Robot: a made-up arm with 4 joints. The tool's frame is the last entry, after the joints.
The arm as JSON. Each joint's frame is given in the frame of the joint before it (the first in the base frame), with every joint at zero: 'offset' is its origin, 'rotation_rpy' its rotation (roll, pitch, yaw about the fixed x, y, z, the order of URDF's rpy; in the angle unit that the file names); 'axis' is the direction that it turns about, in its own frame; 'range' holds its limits. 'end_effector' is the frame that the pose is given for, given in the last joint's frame.
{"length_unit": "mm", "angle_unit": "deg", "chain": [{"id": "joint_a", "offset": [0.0, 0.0, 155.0], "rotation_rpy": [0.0, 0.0, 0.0], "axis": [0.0, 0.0, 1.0], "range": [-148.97, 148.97]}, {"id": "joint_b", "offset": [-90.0, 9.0, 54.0], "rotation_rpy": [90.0, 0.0, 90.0], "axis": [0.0, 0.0, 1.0], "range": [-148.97, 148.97]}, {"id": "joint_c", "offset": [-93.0, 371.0, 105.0], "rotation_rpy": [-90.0, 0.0, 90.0], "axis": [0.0, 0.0, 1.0], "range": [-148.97, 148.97]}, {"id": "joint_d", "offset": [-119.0, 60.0, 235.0], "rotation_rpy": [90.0, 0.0, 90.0], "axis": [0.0, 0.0, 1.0], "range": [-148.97, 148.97]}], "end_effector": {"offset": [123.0, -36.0, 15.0], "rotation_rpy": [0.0, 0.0, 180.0]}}
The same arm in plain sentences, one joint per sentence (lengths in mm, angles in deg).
The arm has four revolute joints in a row. What follows holds with every joint at zero, and every direction is one of the base frame's. Joint 1 sits 155.0 mm along +z from the base frame's origin and rotates about +z, from -148.97 to 148.97 deg. Joint 2 sits 90.0 mm along -x and 9.0 mm along +y and 54.0 mm along +z from joint 1 and rotates about +x, from -148.97 to 148.97 deg. Joint 3 sits 105.0 mm along +x and 93.0 mm along -y and 371.0 mm along +z from joint 2 and rotates about -y, from -148.97 to 148.97 deg. Joint 4 sits 60.0 mm along -x and 235.0 mm along -y and 119.0 mm along -z from joint 3 and rotates about +z, from -148.97 to 148.97 deg. The tool frame, which is the frame that the pose is given for, sits 123.0 mm along -x and 36.0 mm along +y and 15.0 mm along +z from joint 4; its axes are parallel to the base frame's.
